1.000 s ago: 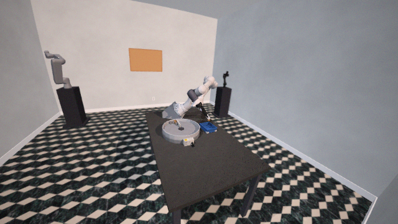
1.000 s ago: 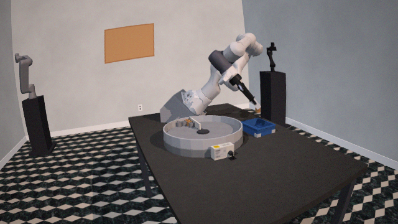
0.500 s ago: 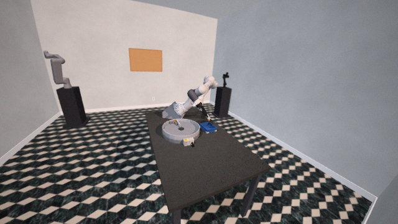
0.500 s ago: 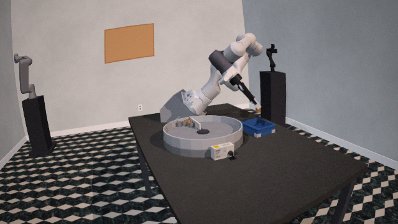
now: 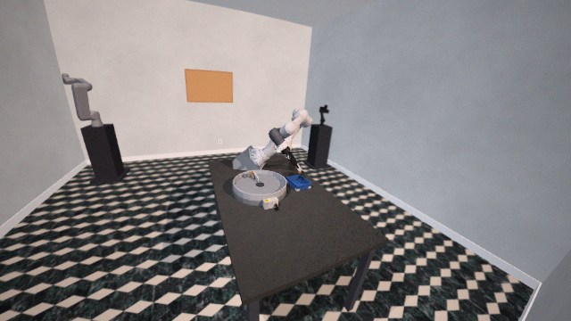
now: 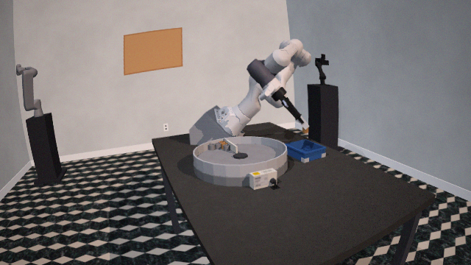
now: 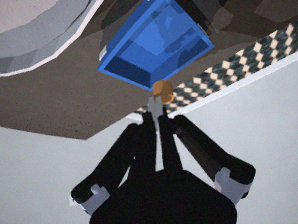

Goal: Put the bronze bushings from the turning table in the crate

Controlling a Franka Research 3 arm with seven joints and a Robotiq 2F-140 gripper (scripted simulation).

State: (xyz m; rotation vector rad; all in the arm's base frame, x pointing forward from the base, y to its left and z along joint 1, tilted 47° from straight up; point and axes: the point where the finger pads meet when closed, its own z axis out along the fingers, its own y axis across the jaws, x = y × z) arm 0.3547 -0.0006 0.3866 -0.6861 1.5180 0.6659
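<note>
Right now my hand is 150 mm above the blue crate, 20 mm to the right of it and 10 mm past it. From my hand the other things lie so: round grey turning table (330 mm to the right, 120 mm below, 10 mm behind).
</note>
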